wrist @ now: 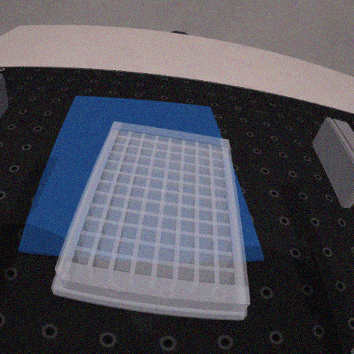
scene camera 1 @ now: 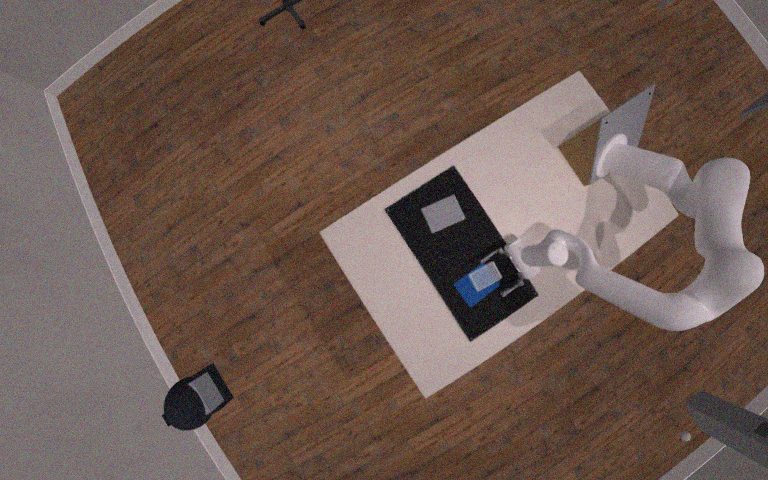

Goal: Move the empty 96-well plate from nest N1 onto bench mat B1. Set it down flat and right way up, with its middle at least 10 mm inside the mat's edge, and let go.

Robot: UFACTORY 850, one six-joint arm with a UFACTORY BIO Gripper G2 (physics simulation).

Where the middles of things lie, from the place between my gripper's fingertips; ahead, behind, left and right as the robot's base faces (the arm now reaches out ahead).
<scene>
I see my gripper 60 mm above the clear 96-well plate (wrist: 157, 229). Also, from my hand: grey nest (scene camera 1: 443, 213): 10 mm behind, 340 mm to the right, 60 mm below; blue bench mat (wrist: 76, 148): 50 mm ahead, 10 mm to the left, 70 mm below.
</scene>
